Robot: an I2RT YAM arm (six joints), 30 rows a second.
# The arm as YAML. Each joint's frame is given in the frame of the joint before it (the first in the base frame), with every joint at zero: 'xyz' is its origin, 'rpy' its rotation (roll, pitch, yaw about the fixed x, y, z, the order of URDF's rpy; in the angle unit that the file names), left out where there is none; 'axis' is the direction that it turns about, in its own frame. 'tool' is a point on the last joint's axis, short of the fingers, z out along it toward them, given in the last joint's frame.
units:
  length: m
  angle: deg
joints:
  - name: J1
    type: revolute
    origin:
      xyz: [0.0, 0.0, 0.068]
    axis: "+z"
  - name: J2
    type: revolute
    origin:
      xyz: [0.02, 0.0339, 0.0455]
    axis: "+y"
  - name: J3
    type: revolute
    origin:
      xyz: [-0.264, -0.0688, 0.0]
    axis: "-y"
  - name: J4
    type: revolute
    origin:
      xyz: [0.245, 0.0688, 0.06]
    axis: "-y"
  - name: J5
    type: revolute
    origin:
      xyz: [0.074, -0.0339, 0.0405]
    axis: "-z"
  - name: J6
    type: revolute
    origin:
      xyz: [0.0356, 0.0, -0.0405]
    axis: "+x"
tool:
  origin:
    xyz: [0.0, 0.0, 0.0]
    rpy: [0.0, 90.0, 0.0]
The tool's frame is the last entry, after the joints.
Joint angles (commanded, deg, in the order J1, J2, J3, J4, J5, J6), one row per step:
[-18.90 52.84 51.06 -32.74 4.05 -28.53]
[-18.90 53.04 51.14 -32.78 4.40 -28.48]
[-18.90 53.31 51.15 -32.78 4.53 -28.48]
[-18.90 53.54 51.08 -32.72 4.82 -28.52]
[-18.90 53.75 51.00 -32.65 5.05 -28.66]
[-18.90 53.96 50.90 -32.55 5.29 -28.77]
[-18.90 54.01 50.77 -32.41 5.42 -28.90]
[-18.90 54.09 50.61 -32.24 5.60 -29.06]
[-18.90 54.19 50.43 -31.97 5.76 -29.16]
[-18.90 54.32 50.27 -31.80 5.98 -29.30]
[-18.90 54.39 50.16 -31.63 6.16 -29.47]
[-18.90 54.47 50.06 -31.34 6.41 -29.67]
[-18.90 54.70 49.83 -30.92 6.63 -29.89]
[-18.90 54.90 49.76 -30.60 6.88 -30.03]
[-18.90 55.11 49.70 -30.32 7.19 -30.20]
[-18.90 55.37 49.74 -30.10 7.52 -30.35]
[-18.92 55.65 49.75 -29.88 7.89 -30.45]
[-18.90 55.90 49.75 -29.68 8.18 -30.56]
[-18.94 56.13 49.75 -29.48 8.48 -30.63]
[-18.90 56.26 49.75 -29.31 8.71 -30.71]
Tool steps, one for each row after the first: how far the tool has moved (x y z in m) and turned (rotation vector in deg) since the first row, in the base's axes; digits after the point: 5 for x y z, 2 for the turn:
[0.00055 -0.00042 -0.00020 -0.10 0.20 -0.32]
[0.00141 -0.00080 -0.00098 -0.09 0.47 -0.42]
[0.00215 -0.00124 -0.00201 -0.20 0.76 -0.64]
[0.00284 -0.00163 -0.00303 -0.35 1.06 -0.75]
[0.00354 -0.00202 -0.00412 -0.50 1.34 -0.88]
[0.00378 -0.00219 -0.00482 -0.65 1.45 -0.91]
[0.00412 -0.00243 -0.00574 -0.85 1.61 -0.96]
[0.00463 -0.00270 -0.00670 -1.01 1.68 -1.04]
[0.00512 -0.00301 -0.00778 -1.19 1.89 -1.14]
[0.00543 -0.00324 -0.00838 -1.41 1.99 -1.18]
[0.00589 -0.00356 -0.00877 -1.73 2.00 -1.28]
[0.00692 -0.00406 -0.01021 -2.00 2.16 -1.33]
[0.00779 -0.00452 -0.01076 -2.25 2.21 -1.46]
[0.00864 -0.00501 -0.01136 -2.55 2.32 -1.61]
[0.00961 -0.00556 -0.01162 -2.84 2.44 -1.80]
[0.01060 -0.00621 -0.01212 -3.10 2.60 -2.06]
[0.01154 -0.00665 -0.01263 -3.32 2.75 -2.21]
[0.01233 -0.00727 -0.01307 -3.52 2.86 -2.46]
[0.01290 -0.00746 -0.01323 -3.72 2.90 -2.56]

